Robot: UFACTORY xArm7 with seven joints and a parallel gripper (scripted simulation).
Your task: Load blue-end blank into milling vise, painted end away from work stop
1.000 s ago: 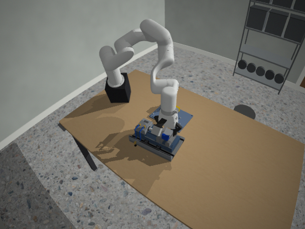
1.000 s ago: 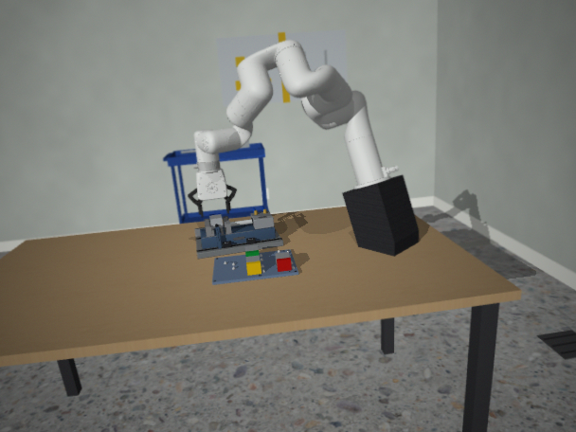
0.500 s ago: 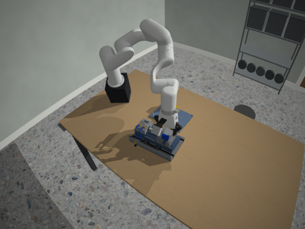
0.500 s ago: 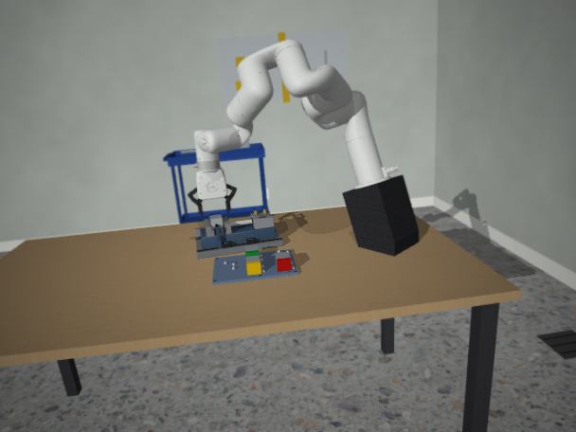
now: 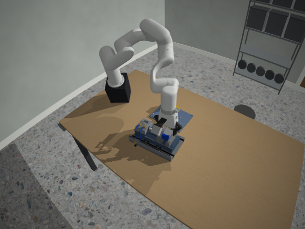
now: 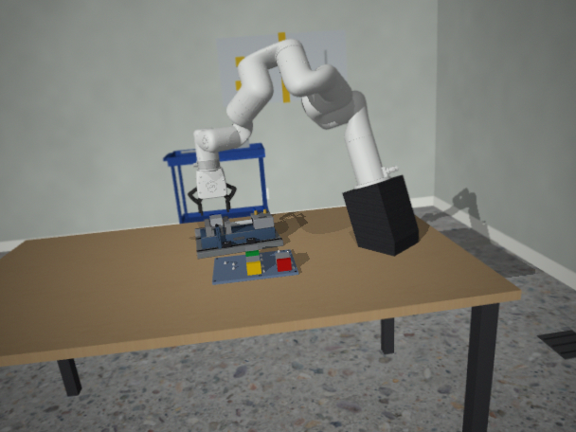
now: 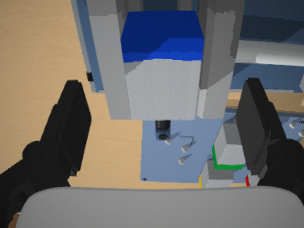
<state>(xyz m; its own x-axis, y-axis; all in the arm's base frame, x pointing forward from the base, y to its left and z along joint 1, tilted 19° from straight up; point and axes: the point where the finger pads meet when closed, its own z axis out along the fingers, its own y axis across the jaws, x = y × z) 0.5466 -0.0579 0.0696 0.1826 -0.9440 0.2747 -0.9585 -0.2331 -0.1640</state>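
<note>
The blue-ended blank is 40 mm below my hand. The rest, counted from my hand: black work stop rod 10 mm behind, 50 mm to the left, 50 mm below; moving jaw 40 mm behind, 10 mm to the right, 60 mm below; fixed jaw 30 mm ahead, 10 mm to the left, 60 mm below.
</note>
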